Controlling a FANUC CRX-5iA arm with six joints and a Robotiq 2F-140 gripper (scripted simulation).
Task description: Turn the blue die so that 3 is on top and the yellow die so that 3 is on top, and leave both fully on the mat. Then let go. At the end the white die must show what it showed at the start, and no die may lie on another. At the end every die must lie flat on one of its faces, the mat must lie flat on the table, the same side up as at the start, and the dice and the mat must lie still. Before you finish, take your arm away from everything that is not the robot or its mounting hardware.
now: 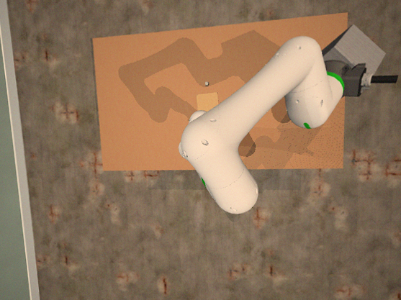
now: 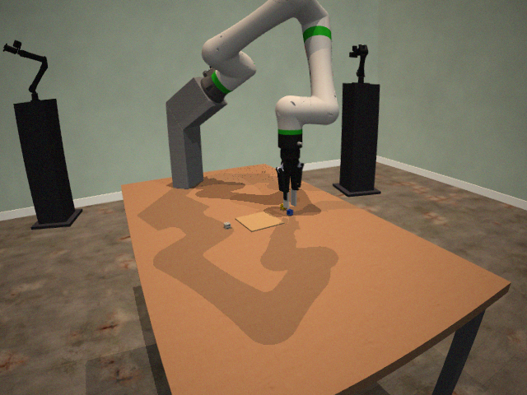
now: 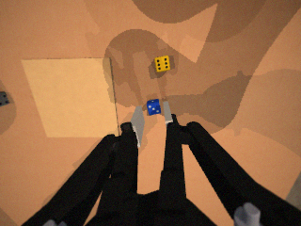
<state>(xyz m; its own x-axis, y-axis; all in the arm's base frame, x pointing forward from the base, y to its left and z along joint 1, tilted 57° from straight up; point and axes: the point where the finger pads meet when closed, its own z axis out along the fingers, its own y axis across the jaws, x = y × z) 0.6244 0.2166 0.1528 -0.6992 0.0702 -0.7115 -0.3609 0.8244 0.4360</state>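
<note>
The blue die is 60 mm below my hand. From my hand the other things lie so: yellow die 70 mm behind, 60 mm below, 10 mm to the right; then white die 260 mm to the right, 70 mm ahead, 60 mm below; then tan mat 130 mm to the right, 60 mm below, 40 mm ahead.
</note>
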